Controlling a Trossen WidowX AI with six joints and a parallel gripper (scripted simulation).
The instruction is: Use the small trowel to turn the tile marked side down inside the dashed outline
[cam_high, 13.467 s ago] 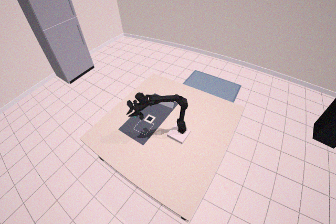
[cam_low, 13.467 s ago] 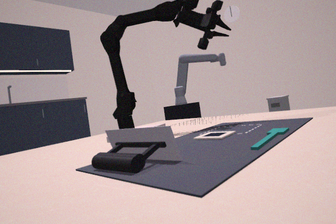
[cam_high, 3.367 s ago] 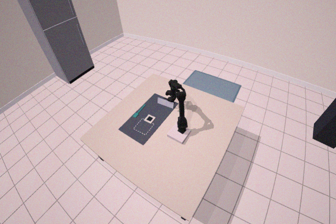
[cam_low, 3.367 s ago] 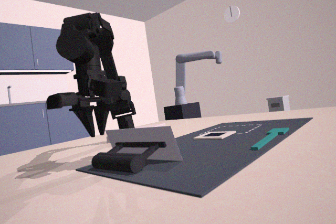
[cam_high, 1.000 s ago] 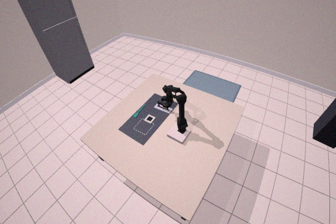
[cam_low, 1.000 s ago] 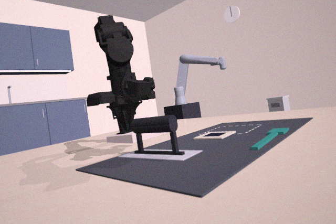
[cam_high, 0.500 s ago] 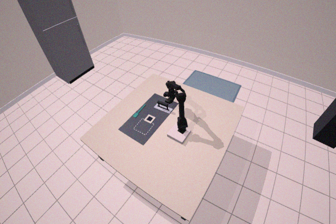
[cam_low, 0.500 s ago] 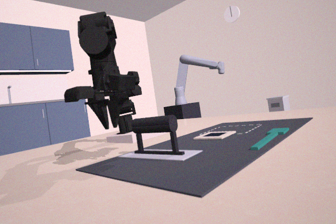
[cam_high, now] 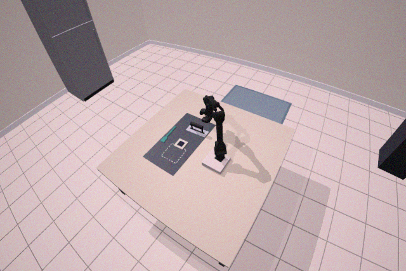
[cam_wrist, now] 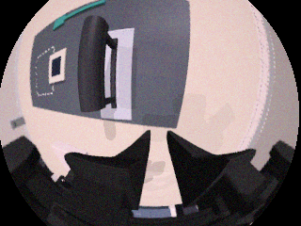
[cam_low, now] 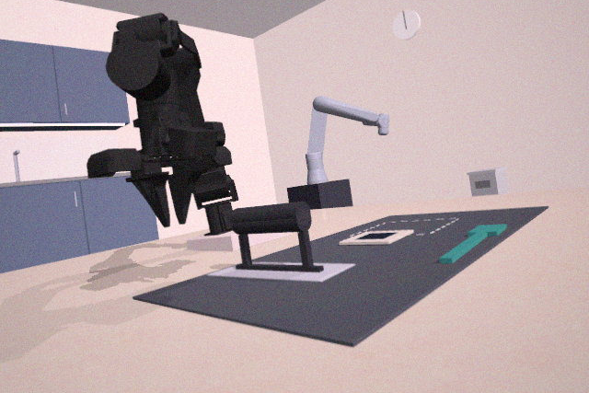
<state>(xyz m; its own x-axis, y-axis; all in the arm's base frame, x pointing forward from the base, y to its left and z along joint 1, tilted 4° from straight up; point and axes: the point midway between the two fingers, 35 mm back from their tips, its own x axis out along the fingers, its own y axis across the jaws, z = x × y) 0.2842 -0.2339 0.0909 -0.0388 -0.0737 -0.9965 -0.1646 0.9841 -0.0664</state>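
The trowel is 10 cm to the left of my gripper tip, 9 cm ahead of it and 4 cm below it. From my gripper tip the other things lie so: teal t-shaped tool 31 cm to the left, 25 cm ahead, 8 cm below; then dark mat 27 cm to the left, 12 cm ahead, 10 cm below; then white tile 31 cm to the left, 8 cm below, 8 cm ahead.
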